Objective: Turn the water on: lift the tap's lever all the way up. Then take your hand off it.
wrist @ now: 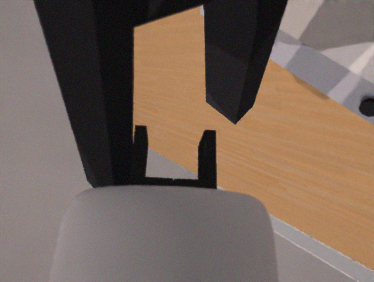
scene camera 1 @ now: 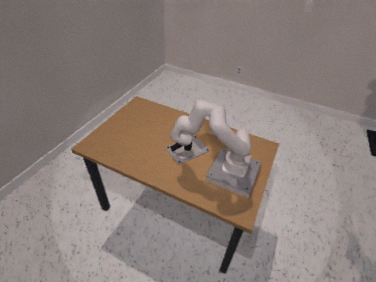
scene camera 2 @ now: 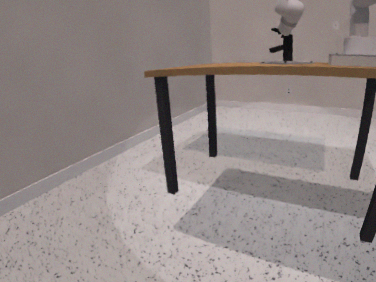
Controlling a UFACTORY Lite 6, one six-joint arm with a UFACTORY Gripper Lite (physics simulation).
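Pixels of known places: end effector, tool point: (wrist: 173,158) (scene camera 2: 281,34); arm's base, origin of the base link: (scene camera 1: 233,166) (scene camera 2: 356,54).
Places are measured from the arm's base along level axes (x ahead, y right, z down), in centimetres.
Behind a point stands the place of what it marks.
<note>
The black tap (scene camera 1: 188,147) {x 31.1, y 3.6, z 0.3 cm} (scene camera 2: 288,47) {x 31.9, y 3.3, z -3.5 cm} stands upright on its grey plate (scene camera 1: 198,152) (wrist: 345,84) {x 34.3, y -5.8, z 4.0 cm}. Its spout (scene camera 2: 275,49) {x 37.7, y -4.1, z -2.3 cm} (wrist: 230,60) {x 36.0, y 0.0, z -4.1 cm} sticks out below the lever. The lever (scene camera 2: 276,31) {x 37.4, y -1.6, z -11.1 cm} (wrist: 95,95) {x 33.5, y 2.5, z -11.4 cm} is at the top of the tap; in scene camera 2 its outer end looks tilted slightly up, though it is small and close to the gripper there. My gripper (wrist: 174,129) {x 34.9, y -1.5, z -9.8 cm} is open with nothing seen between its fingers. In the wrist view, the lever runs at the left finger, its end hidden behind the gripper. Contact cannot be told.
The wooden table (scene camera 1: 125,145) {x 71.5, y -8.0, z 4.8 cm} (scene camera 2: 200,71) {x 67.8, y -27.5, z 6.5 cm} carries the tap and the arm's grey base plate (scene camera 1: 220,178) {x 4.8, y -12.3, z 0.1 cm} (scene camera 2: 340,59) {x 9.3, y -14.0, z 2.2 cm}. The white arm (scene camera 1: 220,122) {x 10.0, y -14.8, z -41.3 cm} arches over from the base to the tap. Grey walls stand beyond the table.
</note>
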